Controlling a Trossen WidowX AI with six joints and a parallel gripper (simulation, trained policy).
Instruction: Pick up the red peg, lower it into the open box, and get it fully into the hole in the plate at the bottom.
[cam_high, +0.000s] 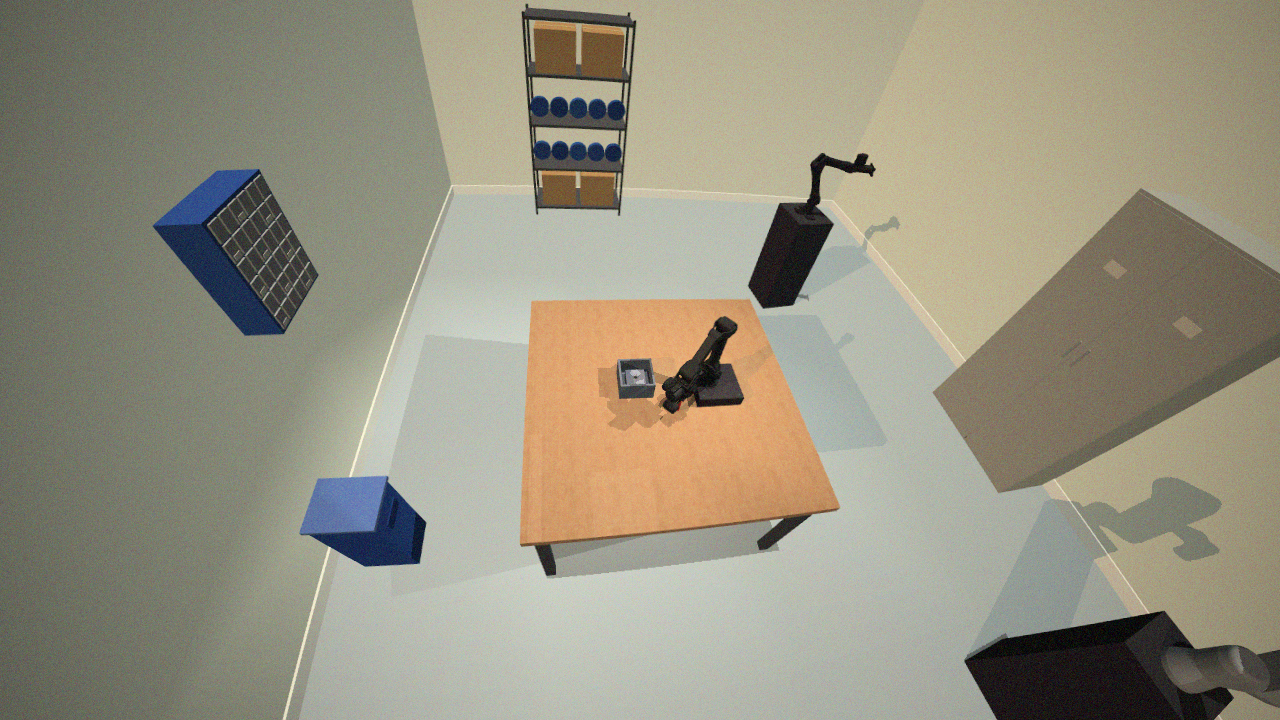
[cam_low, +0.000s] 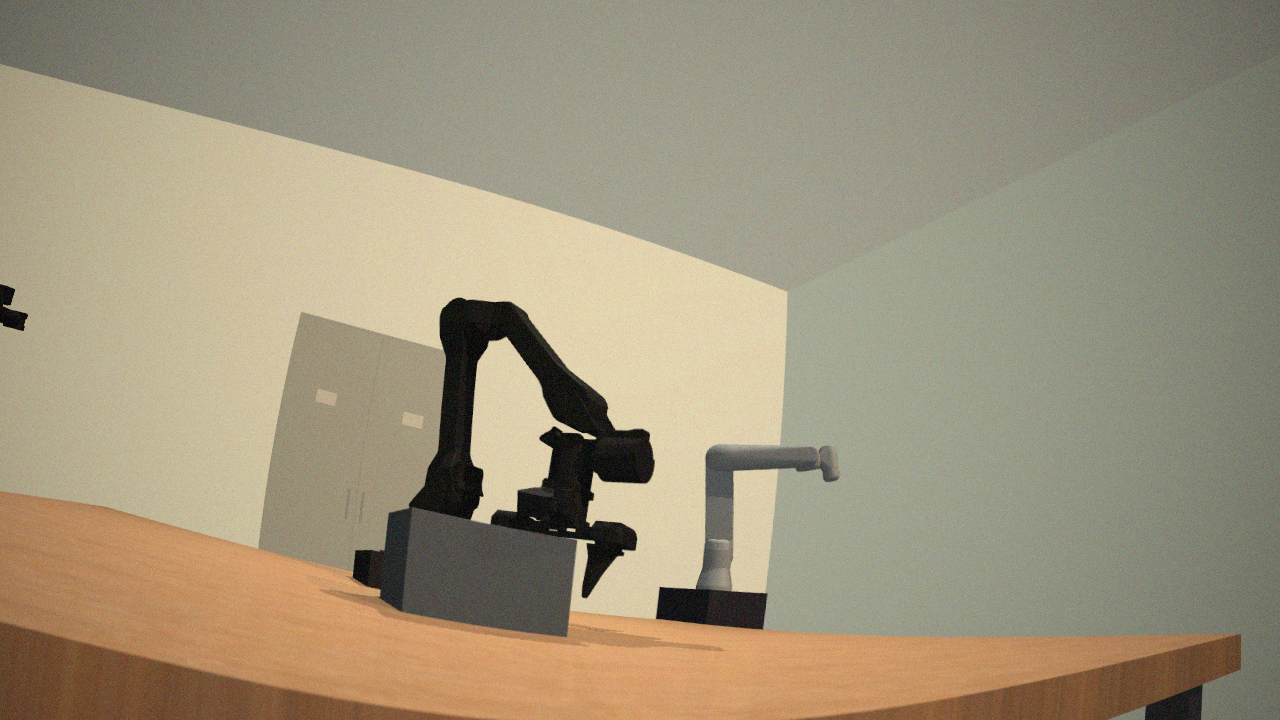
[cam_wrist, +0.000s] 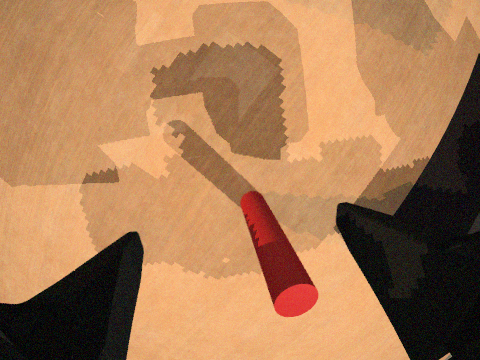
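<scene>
My gripper tip is now 10 mm past the red peg. The rest, counted from my gripper tip: grey box 180 mm to the right, 150 mm ahead, 10 mm below; pale plate 180 mm to the right, 150 mm ahead, 10 mm above.
</scene>
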